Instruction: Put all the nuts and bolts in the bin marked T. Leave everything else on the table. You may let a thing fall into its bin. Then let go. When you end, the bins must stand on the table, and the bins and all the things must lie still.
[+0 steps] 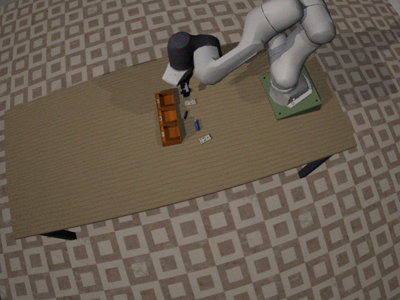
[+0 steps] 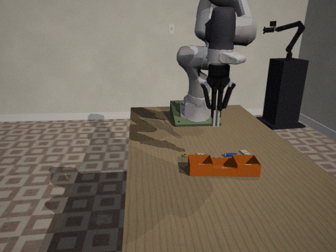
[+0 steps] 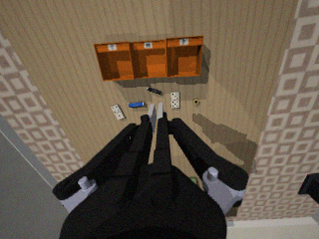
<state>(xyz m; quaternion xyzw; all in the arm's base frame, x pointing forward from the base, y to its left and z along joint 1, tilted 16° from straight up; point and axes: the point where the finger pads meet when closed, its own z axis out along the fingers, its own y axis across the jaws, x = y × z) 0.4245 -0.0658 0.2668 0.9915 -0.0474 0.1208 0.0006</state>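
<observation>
Right now the orange bin is 160 mm below my hand and 90 mm ahead of it. The rest, counted from my hand: brass nut 180 mm below, 100 mm to the right, 60 mm behind; then blue cylinder 170 mm below, 80 mm to the left, 20 mm behind; then dark rod-like piece 180 mm below, 20 mm to the left, 10 mm ahead.
</observation>
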